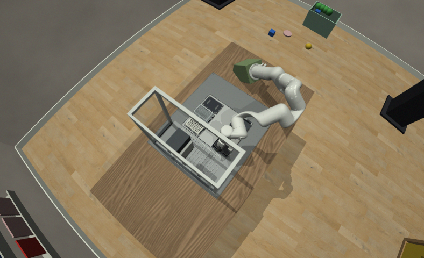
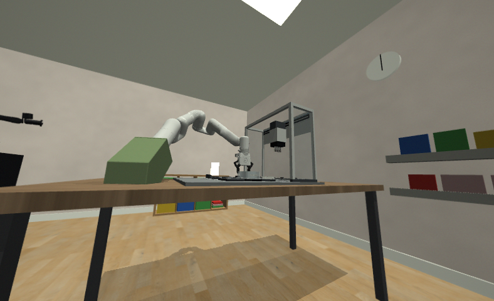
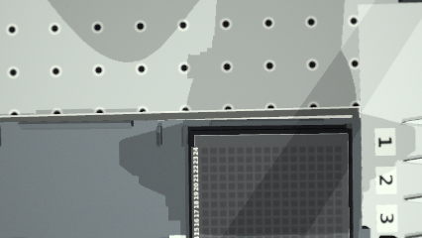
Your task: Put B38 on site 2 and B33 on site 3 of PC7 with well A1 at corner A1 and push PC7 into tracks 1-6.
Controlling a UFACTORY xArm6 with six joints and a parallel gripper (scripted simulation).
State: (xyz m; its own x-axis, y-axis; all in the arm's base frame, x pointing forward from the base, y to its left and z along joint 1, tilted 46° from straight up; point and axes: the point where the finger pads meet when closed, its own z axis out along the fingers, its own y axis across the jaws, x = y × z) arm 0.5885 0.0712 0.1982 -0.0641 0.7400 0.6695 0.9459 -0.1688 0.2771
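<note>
My gripper is now 3 cm above the dark 384-well plate. Also, from my hand: white 96-well plate: 26 cm to the right, 3 cm below, 2 cm ahead; deep-well block: 28 cm to the right, 9 cm behind, 2 cm below; dark plate carrier: 11 cm behind, 4 cm below, 1 cm to the right.
</note>
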